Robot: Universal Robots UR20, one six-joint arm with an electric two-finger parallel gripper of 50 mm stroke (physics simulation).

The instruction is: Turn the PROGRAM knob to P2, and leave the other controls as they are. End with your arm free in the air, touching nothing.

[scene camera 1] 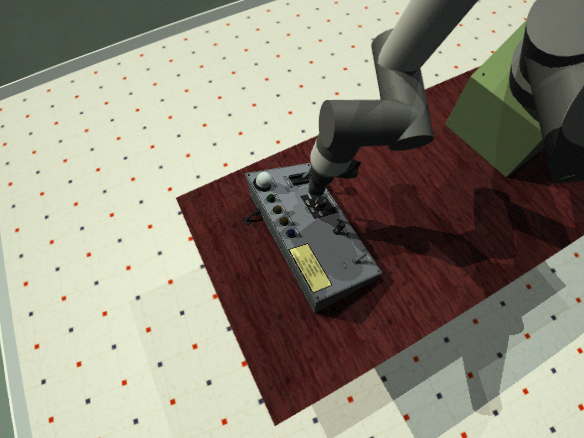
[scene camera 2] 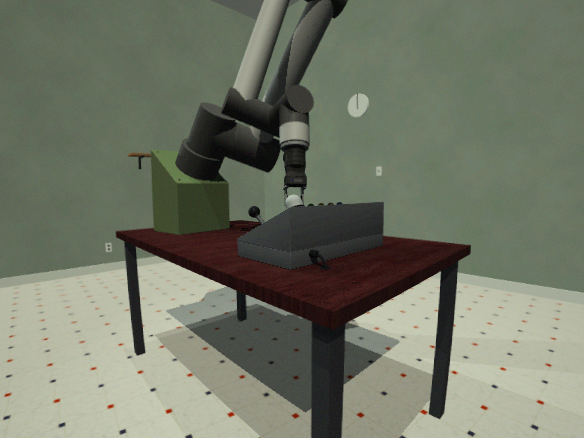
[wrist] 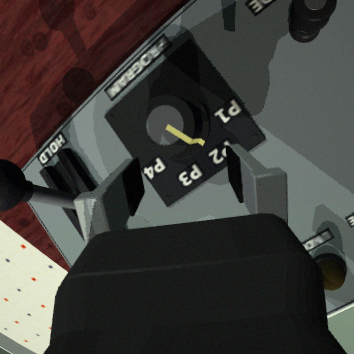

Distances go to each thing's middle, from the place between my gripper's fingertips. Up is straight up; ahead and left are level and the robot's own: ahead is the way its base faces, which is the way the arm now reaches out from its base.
Labels:
The grey control panel [scene camera 1: 322, 260] lies 70 mm to the left of my hand, 60 mm below it and 60 mm ahead of it.

